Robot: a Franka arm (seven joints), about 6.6 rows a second.
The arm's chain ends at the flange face. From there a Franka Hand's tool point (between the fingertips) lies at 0.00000 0.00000 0.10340 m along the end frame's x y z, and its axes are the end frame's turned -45 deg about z.
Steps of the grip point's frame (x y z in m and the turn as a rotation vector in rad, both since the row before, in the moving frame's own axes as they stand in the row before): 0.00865 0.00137 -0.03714 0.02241 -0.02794 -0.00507; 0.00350 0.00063 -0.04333 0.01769 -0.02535 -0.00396; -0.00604 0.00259 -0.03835 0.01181 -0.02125 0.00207; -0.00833 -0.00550 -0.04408 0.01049 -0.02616 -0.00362; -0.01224 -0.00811 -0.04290 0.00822 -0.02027 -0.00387
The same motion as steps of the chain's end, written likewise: 0.01076 -0.00556 -0.03707 -0.00391 -0.03560 -0.00507; 0.00607 -0.00260 -0.04328 -0.00542 -0.03043 -0.00396; -0.00002 0.00541 -0.03832 -0.00668 -0.02338 0.00207; -0.00710 0.00085 -0.04404 -0.01108 -0.02592 -0.00362; -0.01231 0.00204 -0.04288 -0.00852 -0.02015 -0.00387
